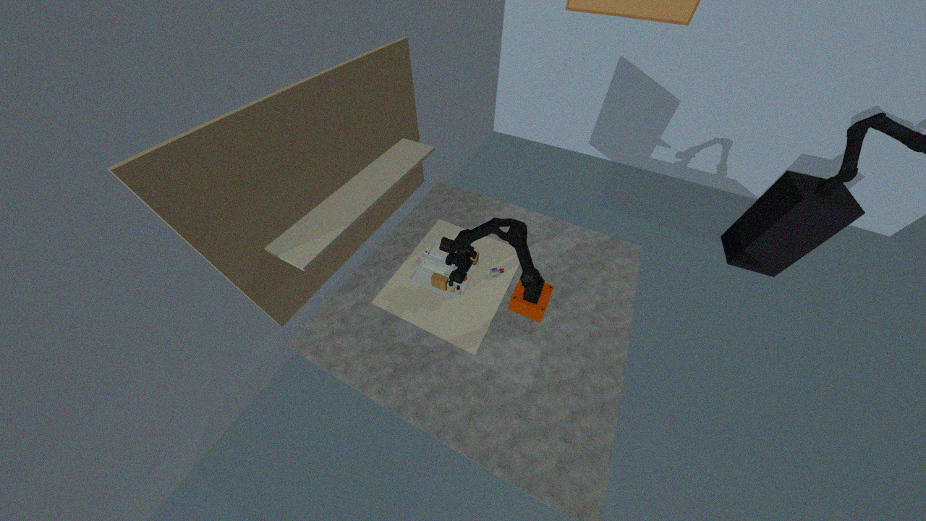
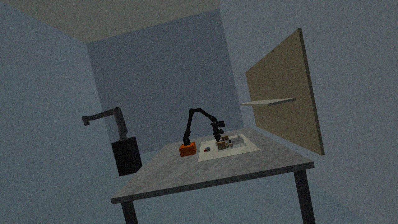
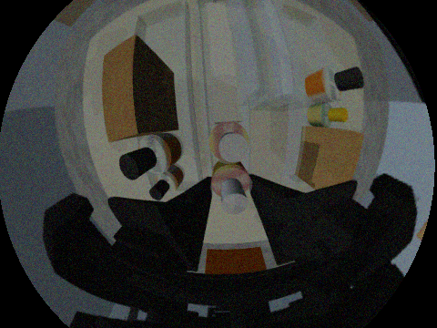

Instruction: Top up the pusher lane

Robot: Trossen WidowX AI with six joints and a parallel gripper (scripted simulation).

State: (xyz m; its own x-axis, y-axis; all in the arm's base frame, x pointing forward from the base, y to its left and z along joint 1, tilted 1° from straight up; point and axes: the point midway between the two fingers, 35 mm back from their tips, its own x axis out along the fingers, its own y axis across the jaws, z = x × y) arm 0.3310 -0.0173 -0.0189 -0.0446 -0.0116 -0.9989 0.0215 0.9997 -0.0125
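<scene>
Right now the clear lane is 140 mm ahead of my gripper tip, 30 mm to the right of it and 20 mm below it. Round my gripper tip: pusher plate 140 mm ahead, 30 mm to the right, 10 mm above.
</scene>
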